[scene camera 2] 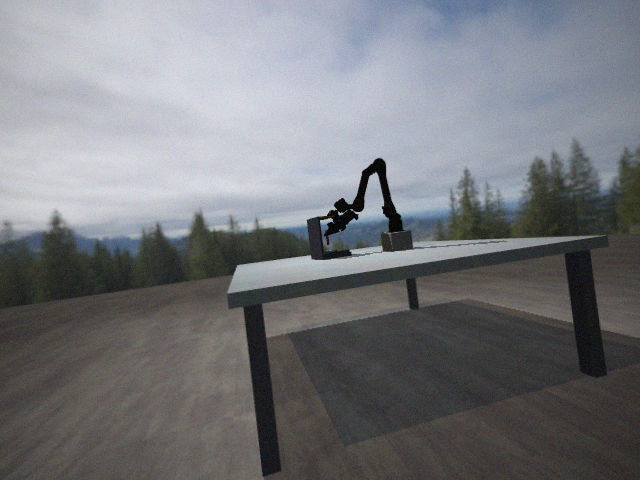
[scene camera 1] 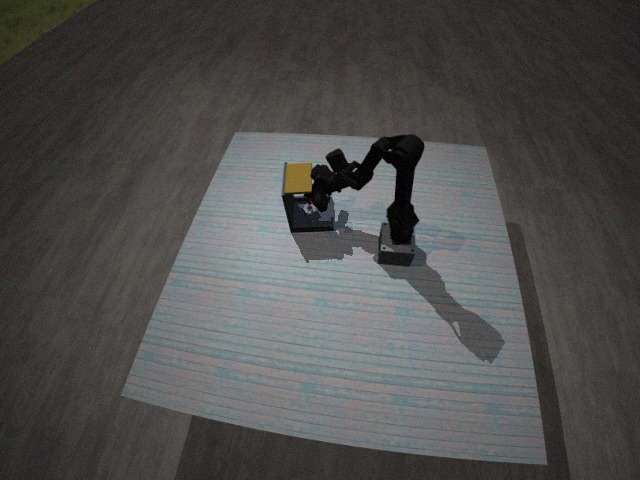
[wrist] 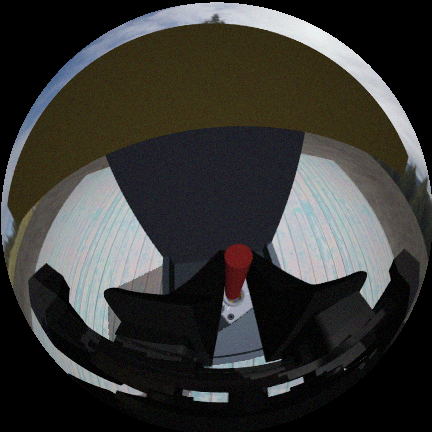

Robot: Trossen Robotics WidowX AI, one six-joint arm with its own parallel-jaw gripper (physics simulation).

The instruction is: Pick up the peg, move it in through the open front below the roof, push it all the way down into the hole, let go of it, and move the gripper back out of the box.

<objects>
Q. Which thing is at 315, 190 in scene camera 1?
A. My gripper.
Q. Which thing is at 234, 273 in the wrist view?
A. A red peg.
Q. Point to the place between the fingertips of my gripper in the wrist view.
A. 234, 255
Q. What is my gripper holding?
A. A red peg.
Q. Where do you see a box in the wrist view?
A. At 167, 264
</objects>
